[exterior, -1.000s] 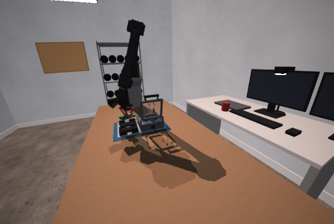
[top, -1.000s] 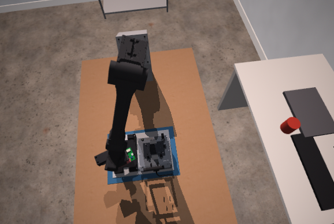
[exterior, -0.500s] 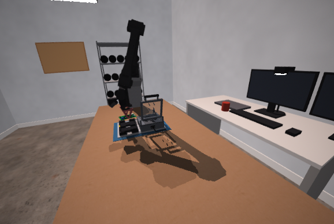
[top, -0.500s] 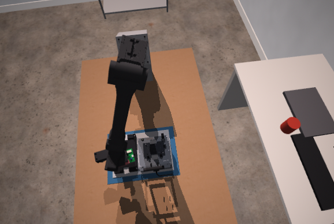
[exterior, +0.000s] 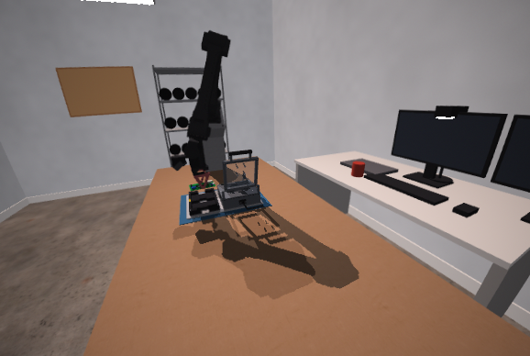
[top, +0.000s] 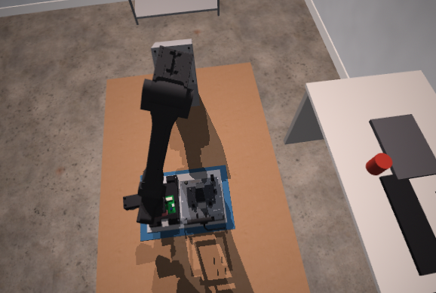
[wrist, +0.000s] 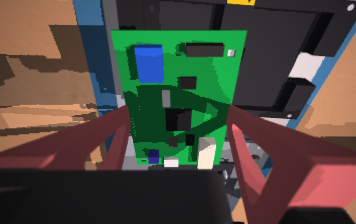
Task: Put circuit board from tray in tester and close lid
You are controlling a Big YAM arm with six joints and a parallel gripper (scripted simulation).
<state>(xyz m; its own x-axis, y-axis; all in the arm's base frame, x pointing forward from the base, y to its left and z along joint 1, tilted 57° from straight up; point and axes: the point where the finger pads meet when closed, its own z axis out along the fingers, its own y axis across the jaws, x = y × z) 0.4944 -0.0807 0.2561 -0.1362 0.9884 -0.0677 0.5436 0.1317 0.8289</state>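
The green circuit board is right at my hand. Round my hand: clear lid: 170 mm to the left, 60 mm ahead, 60 mm above.
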